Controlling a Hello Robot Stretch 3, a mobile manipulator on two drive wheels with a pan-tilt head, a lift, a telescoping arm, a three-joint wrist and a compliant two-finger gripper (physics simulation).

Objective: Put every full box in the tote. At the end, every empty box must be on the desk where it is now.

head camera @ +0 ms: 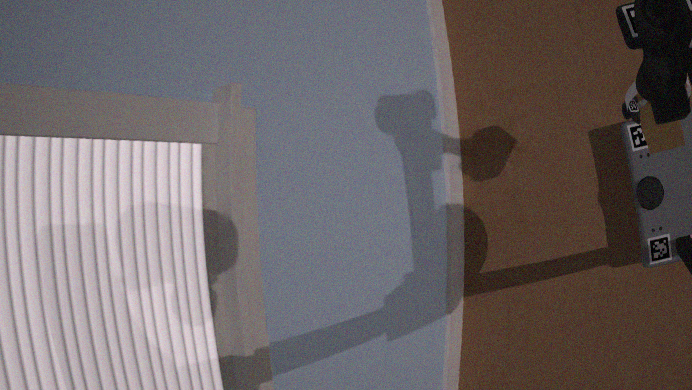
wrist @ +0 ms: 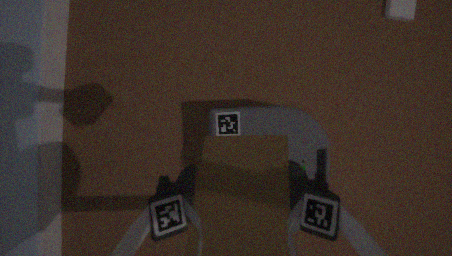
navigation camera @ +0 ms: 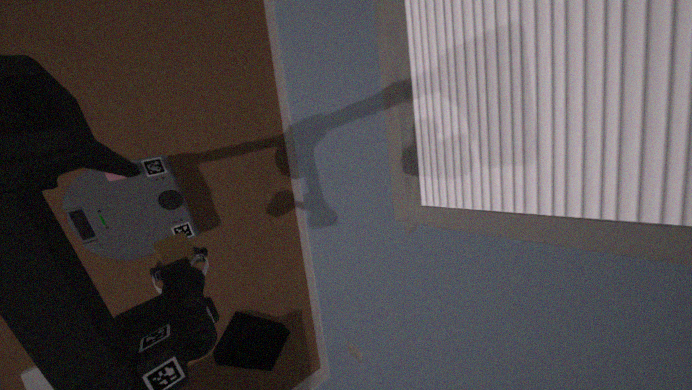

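Note:
My gripper [navigation camera: 178, 263] [wrist: 241, 181] is shut on a plain tan box [head camera: 665, 137] [navigation camera: 171, 248] [wrist: 242, 155]. The box sits between both fingertips, and in the wrist view it hides part of my grey base behind it. In the head view the gripper is at the upper right, with the box overlapping the edge of the base from above. Whether this box is full does not show. No other small box shows in these views. The desk top and a tote cannot be made out.
My round-ended base [head camera: 672, 215] [navigation camera: 130, 210] [wrist: 265, 120] stands on the brown floor [head camera: 525, 330]. A black block [navigation camera: 252, 341] stands near the wall corner. A white bar end [wrist: 400, 9] shows at the upper right. A ribbed white blind [head camera: 100, 190] [navigation camera: 550, 125] hangs on the blue wall [head camera: 325, 200].

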